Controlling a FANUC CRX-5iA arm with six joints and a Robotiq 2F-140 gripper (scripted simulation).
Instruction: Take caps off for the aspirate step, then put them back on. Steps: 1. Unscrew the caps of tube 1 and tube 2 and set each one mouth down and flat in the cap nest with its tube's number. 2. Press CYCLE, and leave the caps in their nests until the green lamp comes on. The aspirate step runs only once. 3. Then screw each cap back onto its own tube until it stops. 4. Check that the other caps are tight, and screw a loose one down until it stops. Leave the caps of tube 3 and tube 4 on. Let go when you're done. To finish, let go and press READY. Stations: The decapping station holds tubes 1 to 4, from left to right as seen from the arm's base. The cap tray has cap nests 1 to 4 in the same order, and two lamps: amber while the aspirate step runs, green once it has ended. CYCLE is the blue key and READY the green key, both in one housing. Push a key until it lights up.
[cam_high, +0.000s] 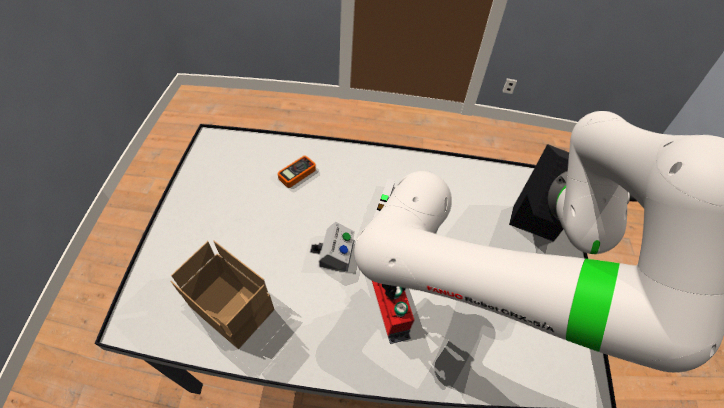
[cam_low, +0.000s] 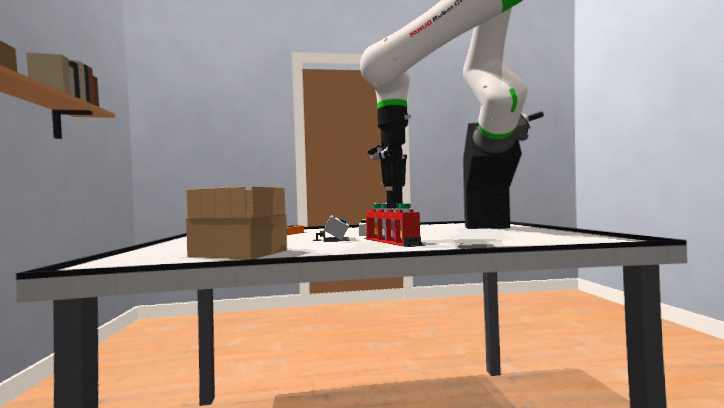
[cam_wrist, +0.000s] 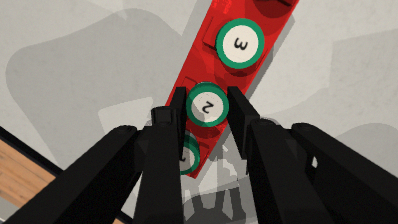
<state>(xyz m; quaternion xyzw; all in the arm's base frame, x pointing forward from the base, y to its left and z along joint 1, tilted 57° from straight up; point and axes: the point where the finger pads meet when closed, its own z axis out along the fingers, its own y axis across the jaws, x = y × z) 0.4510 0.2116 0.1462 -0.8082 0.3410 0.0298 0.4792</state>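
The cap 2 lies 30 mm below my hand. The rest, counted from my hand: cap 1 (50 mm to the left, 30 mm below, 20 mm behind); cap 3 (50 mm to the right, 30 mm below, 20 mm ahead); cap 4 (90 mm to the right, 50 mm ahead, 30 mm below).
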